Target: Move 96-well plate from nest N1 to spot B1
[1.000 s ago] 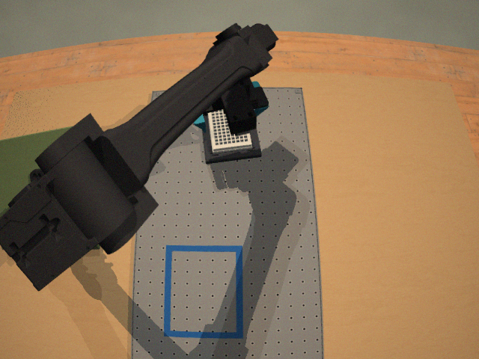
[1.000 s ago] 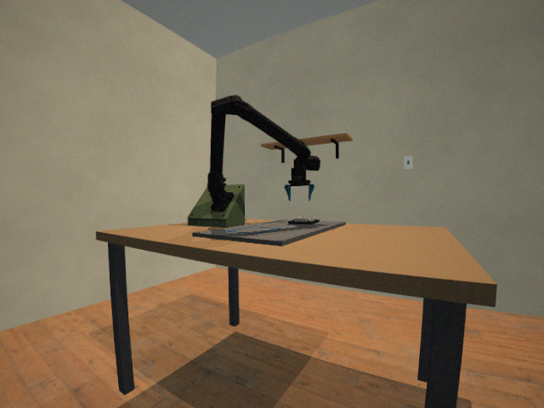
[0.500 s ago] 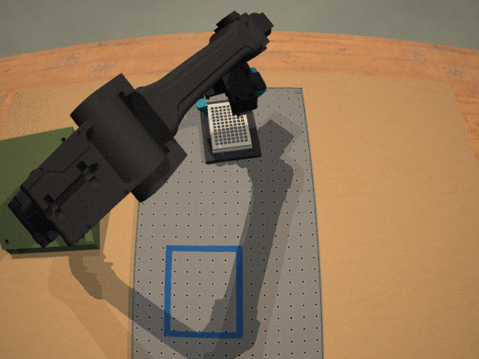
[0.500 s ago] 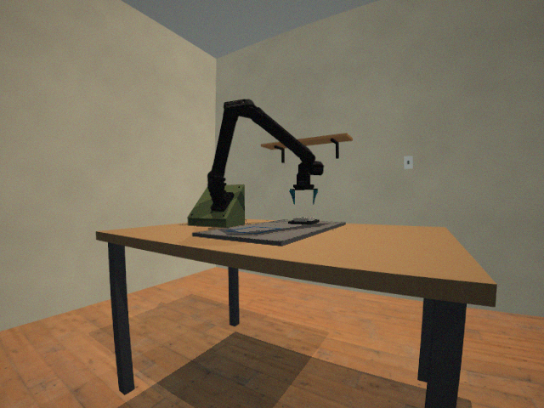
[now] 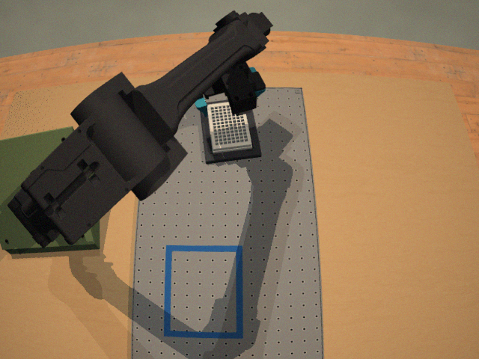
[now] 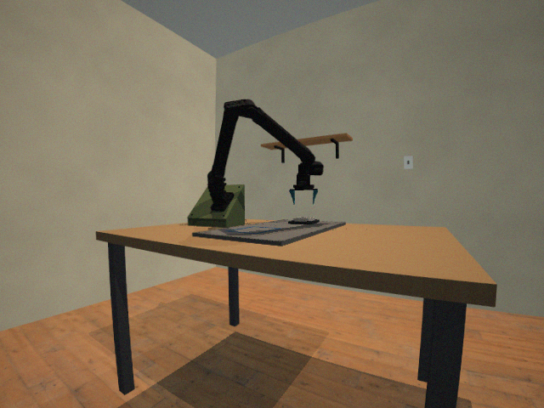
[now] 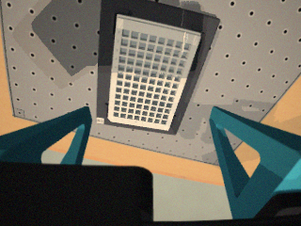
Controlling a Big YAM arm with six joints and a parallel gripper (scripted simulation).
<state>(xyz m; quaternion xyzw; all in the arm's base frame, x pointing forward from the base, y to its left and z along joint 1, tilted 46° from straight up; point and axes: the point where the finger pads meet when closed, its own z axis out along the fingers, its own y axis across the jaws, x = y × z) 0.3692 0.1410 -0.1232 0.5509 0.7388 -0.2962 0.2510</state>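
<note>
Right now the white 96-well plate is 10 mm to the left of my hand and 80 mm below it. Also, from my hand: dark plate nest N1: 10 mm to the left, 100 mm below.
</note>
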